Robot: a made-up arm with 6 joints.
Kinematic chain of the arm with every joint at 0, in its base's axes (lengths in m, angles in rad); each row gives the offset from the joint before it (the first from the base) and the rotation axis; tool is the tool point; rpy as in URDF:
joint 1: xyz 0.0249 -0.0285 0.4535 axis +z
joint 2: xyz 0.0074 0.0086 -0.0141 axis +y
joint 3: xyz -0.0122 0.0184 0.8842 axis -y
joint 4: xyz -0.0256 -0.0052 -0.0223 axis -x
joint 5: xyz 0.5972 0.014 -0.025 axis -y
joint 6: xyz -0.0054 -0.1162 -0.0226 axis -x
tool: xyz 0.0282 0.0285 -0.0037 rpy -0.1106 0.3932 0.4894
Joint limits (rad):
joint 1: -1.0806..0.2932
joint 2: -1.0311..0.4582
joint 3: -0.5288..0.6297
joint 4: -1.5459..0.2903
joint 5: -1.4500..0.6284
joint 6: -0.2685..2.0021
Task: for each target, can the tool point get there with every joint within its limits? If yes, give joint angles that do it. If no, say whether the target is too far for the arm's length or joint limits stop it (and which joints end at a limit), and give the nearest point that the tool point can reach.
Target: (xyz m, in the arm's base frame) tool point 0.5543 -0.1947 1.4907
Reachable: yes | joints -0.2081 -0.0033 0.4978 -0.2291 -0.4254 1.2186
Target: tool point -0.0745 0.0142 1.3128
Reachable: yes | joints -0.4648 -0.7936 -0.1164 -0.5714 -0.5178 0.4758
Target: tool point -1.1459 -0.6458 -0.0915
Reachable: no: joint limits stop it (at a limit: joint 1, joint 2, joint 3, joint 5) | nearest point -0.1895 -0.1261 1.0192 | short by 1.555 m
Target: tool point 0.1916 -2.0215 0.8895
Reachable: no: too far | nearest point 0.3980 -0.9506 1.0932 | short by 1.110 m
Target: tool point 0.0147 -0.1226 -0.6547
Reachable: no: joint limits stop it (at a limit: joint 1, joint 2, joint 3, joint 6) | nearest point 0.3210 -0.5530 0.6404 | short by 1.399 m
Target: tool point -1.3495 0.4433 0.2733
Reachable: no: joint limits stop it (at a limit: joint 2, joint 3, joint 4, joint 5) | nearest point -0.7027 0.2213 1.4097 | short by 1.326 m
